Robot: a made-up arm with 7 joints.
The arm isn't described. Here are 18 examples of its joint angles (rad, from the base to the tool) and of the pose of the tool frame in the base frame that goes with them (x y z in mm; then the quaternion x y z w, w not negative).
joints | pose
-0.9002 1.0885 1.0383 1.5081 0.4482 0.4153 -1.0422 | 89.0 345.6 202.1 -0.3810 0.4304 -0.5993 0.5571
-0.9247 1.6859 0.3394 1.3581 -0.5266 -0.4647 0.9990 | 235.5 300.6 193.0 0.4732 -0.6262 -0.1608 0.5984
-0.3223 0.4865 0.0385 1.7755 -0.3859 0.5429 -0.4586 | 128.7 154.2 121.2 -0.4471 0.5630 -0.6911 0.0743
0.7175 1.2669 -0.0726 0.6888 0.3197 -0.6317 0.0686 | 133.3 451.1 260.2 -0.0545 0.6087 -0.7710 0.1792
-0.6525 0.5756 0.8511 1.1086 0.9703 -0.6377 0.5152 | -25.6 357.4 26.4 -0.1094 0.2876 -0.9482 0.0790
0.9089 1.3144 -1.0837 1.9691 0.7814 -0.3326 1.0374 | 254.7 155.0 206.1 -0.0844 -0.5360 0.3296 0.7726
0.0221 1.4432 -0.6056 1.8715 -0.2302 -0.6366 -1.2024 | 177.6 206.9 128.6 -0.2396 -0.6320 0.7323 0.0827
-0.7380 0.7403 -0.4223 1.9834 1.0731 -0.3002 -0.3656 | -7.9 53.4 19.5 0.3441 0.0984 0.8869 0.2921
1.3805 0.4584 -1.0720 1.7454 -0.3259 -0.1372 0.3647 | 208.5 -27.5 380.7 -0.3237 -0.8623 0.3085 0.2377
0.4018 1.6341 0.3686 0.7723 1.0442 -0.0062 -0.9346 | 94.8 436.5 338.3 0.0012 0.0763 -0.7418 0.6663
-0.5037 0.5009 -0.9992 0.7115 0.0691 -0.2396 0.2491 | -125.1 180.2 -55.3 0.5478 -0.2266 0.3410 0.7296
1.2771 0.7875 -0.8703 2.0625 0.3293 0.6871 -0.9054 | 179.4 42.0 327.6 0.1408 0.5383 -0.8175 0.1485
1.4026 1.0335 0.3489 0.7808 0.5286 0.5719 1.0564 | 154.7 412.8 345.3 -0.2124 -0.2302 0.9056 0.2860
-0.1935 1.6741 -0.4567 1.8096 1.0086 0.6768 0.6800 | 137.6 298.5 146.8 0.6346 -0.1733 0.4497 0.6042
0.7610 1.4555 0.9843 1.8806 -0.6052 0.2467 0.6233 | -91.3 216.9 481.3 -0.1264 0.6594 -0.4765 0.5676
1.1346 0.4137 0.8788 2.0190 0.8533 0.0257 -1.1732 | 92.4 228.6 433.2 0.5185 -0.4154 -0.6647 0.3418
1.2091 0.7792 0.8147 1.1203 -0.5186 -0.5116 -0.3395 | 100.9 388.8 361.1 0.2204 0.3560 -0.6442 0.6401
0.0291 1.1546 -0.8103 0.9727 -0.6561 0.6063 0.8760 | 135.1 305.4 93.5 0.8371 -0.4258 -0.0112 0.3433
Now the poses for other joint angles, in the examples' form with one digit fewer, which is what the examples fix.
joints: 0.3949 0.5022 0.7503 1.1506 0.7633 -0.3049 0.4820
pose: 206 324 135 0.235 0.163 -0.957 0.056
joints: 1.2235 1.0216 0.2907 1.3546 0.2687 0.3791 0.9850
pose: 120 354 436 -0.092 -0.551 0.814 0.163
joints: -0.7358 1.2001 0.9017 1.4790 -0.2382 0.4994 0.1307
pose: 115 341 278 -0.581 0.618 -0.514 0.129
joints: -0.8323 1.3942 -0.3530 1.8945 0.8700 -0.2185 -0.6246
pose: 3 215 40 0.470 -0.333 0.770 0.274
